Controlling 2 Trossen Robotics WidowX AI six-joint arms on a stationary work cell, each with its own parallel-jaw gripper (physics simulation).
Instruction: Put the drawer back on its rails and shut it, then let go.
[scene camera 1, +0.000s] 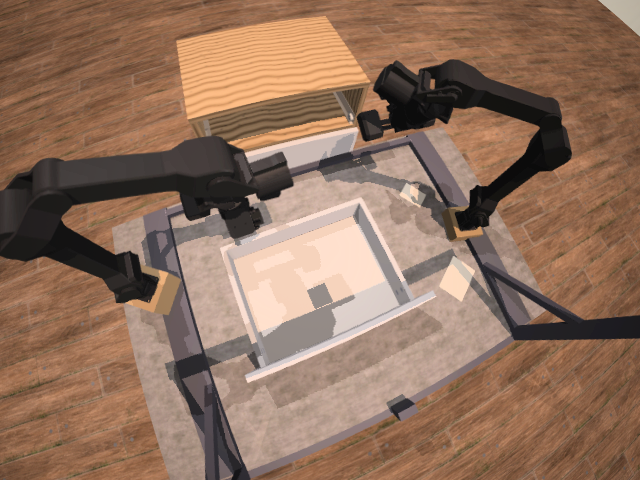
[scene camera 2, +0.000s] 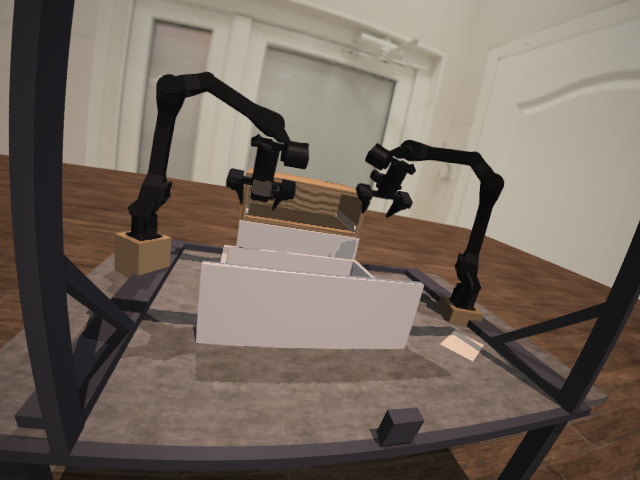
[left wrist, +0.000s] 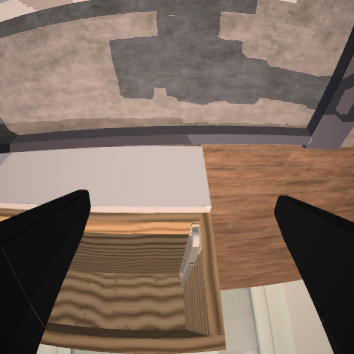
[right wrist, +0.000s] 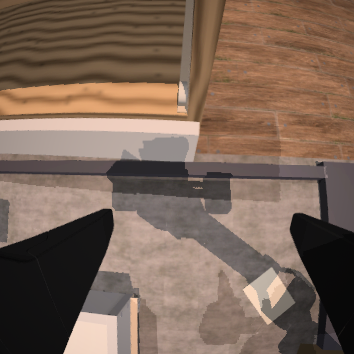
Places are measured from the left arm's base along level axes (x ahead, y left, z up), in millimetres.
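Pixels of known places: left gripper, fingertip midpoint: (scene camera 2: 257, 206) (left wrist: 185, 202); right gripper, fingertip midpoint: (scene camera 1: 381, 127) (scene camera 2: 374, 215) (right wrist: 204, 220); left arm's base, link origin: (scene camera 1: 143, 286) (scene camera 2: 143, 235); right arm's base, link origin: (scene camera 1: 465, 220) (scene camera 2: 461, 304).
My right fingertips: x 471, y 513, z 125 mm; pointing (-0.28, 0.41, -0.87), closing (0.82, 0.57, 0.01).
For each thing: its top centre in the pictures, then the offset to it from my right fingertips. "*": a spot on its surface instead.
- wooden cabinet, top centre: (left wrist: 73, 336) (scene camera 1: 267, 56) (scene camera 2: 304, 179) dx -332, dy +109, dz +55 mm
- light metal rail, surface spot: (right wrist: 183, 95) * dx -76, dy +90, dz -76 mm
- small dark block, top centre: (scene camera 2: 405, 413) (scene camera 1: 408, 412) dx +226, dy -649, dz -169 mm
The white drawer (scene camera 1: 341, 337) (scene camera 2: 310, 310) (right wrist: 124, 325) sits upright on the table, apart from the wooden cabinet (scene camera 1: 268, 67) (left wrist: 213, 280) (right wrist: 206, 60), its wide front panel facing away from it. The cabinet's upper bay is open, with a light metal rail (scene camera 1: 346, 105) (right wrist: 183, 95) at its right side and another rail (left wrist: 190, 255) at its left side. My left gripper (scene camera 2: 258, 204) (left wrist: 185, 202) is open and empty, above and behind the drawer's back left corner. My right gripper (scene camera 2: 377, 211) (right wrist: 204, 220) is open and empty, near the cabinet's front right corner.
A white lower front (scene camera 1: 320, 149) (scene camera 2: 289, 237) (left wrist: 110, 175) (right wrist: 65, 142) lies below the open bay. A dark frame (scene camera 1: 289, 454) (scene camera 2: 258, 452) edges the table. A small dark block (scene camera 1: 403, 408) (scene camera 2: 400, 426) sits at the front edge. The arms stand on wooden blocks (scene camera 1: 166, 294) (scene camera 2: 139, 255).
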